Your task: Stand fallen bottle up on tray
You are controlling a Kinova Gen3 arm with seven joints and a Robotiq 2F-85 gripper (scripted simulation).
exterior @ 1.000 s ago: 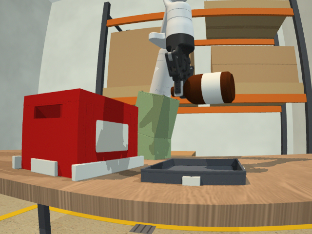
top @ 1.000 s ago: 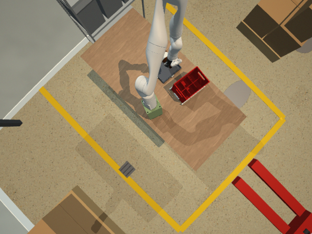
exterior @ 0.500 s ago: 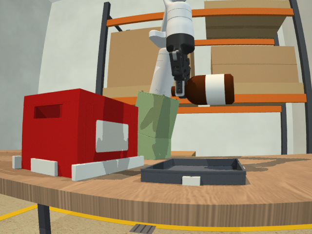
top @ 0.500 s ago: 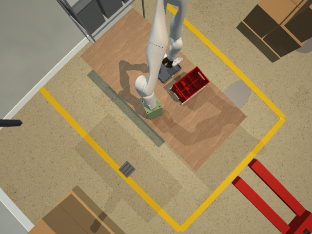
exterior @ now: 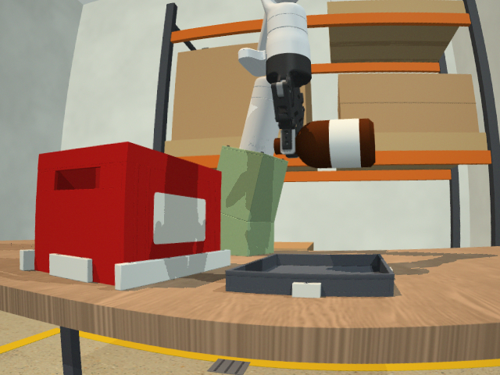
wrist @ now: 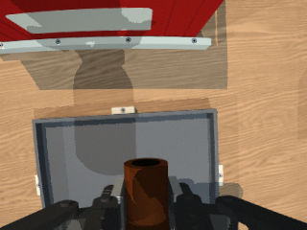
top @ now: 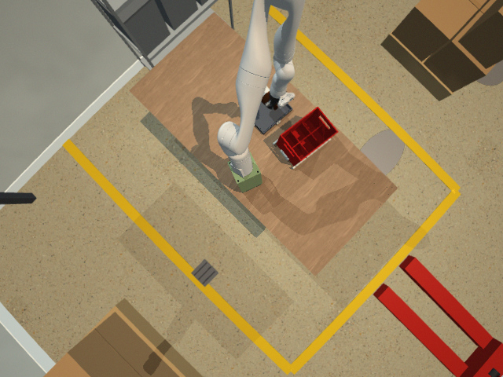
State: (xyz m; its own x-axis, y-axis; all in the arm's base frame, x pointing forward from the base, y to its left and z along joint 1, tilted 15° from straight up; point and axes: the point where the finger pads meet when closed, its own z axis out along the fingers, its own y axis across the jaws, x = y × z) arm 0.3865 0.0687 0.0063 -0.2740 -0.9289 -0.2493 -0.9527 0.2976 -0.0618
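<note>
Right now the brown bottle is 10 mm ahead of my hand and 50 mm to the left of it. Round my hand: red crate (10 mm behind, 250 mm to the right, 120 mm below); then dark grey tray (40 mm ahead, 40 mm to the left, 190 mm below).
</note>
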